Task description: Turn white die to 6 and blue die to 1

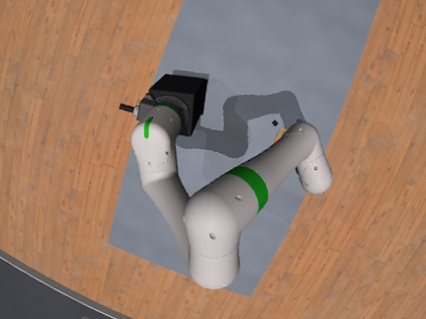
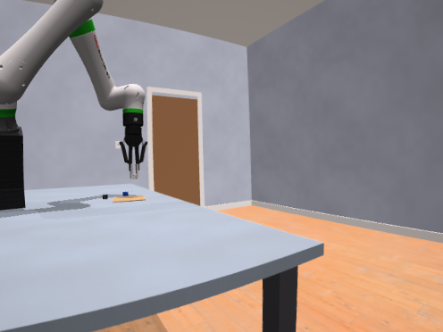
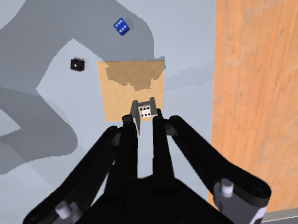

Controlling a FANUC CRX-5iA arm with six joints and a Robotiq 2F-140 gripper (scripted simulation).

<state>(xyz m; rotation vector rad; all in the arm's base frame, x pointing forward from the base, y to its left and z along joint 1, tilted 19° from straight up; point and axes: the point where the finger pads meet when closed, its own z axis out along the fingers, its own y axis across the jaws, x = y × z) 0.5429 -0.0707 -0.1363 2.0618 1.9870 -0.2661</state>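
Right now the tan mat is 12 cm below my hand and 3 cm behind it. Also, from my hand: blue die: 13 cm to the left, 12 cm below, 1 cm behind; black die: 12 cm below, 12 cm behind, 9 cm to the left; white die: 2 cm below.
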